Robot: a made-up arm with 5 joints. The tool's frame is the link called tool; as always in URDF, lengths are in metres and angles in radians.
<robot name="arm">
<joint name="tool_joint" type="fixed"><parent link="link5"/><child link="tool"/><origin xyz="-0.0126 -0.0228 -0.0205" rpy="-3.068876 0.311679 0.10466"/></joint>
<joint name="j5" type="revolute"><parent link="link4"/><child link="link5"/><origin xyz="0.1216 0.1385 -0.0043" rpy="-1.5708 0 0"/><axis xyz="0 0 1"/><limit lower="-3.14" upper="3.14" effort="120" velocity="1.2"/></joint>
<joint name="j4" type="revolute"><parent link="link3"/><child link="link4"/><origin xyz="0.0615 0.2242 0.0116" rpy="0 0 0"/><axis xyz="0 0 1"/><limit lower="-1.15" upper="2.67" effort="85" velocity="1.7"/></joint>
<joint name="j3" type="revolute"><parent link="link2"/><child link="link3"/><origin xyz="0.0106 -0.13 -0.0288" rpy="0 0 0"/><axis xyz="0 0 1"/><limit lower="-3.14" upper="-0.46" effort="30" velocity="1.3"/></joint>
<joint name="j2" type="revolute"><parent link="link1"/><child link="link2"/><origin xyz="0.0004 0.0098 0.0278" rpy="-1.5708 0 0"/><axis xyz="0 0 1"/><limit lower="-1.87" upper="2.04" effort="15" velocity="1.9"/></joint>
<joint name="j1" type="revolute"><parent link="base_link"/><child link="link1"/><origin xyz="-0.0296 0.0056 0.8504" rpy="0 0 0"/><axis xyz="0 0 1"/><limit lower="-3.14" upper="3.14" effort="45" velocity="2.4"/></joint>
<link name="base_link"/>
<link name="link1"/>
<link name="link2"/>
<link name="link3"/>
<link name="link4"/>
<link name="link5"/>
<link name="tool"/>
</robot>
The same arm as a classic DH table. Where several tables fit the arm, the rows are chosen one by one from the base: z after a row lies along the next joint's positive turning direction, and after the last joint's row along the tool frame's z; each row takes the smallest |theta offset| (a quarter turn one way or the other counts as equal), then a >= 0, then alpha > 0; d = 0 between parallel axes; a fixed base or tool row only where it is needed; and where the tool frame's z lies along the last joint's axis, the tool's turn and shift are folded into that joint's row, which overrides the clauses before.
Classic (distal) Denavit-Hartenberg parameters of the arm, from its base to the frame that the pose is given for. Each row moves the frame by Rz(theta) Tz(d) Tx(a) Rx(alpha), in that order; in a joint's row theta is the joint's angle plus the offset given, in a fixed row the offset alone. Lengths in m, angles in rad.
base (fixed): theta_offset -0.187; d 0; a -0.0301; alpha 0
j1: theta_offset 0.187; d 0.8782; a 0.0004; alpha -1.5708
j2: theta_offset -1.4894; d 0; a 0.1304; alpha 0
j3: theta_offset -0.3491; d 0; a -0.2325; alpha 0
j4: theta_offset -1.3031; d -0.0117; a -0.1216; alpha 1.5708
j5: theta_offset 1.4423; d 0.1469; a 0.0242; alpha 2.8218
tool (fixed): theta_offset -1.7926; d 0.0305; a 0; alpha 0
Joint limits (rad, base to tool): -3.14..3.14 -1.87..2.04 -3.14..-0.46 -1.15..2.67 -3.14..3.14

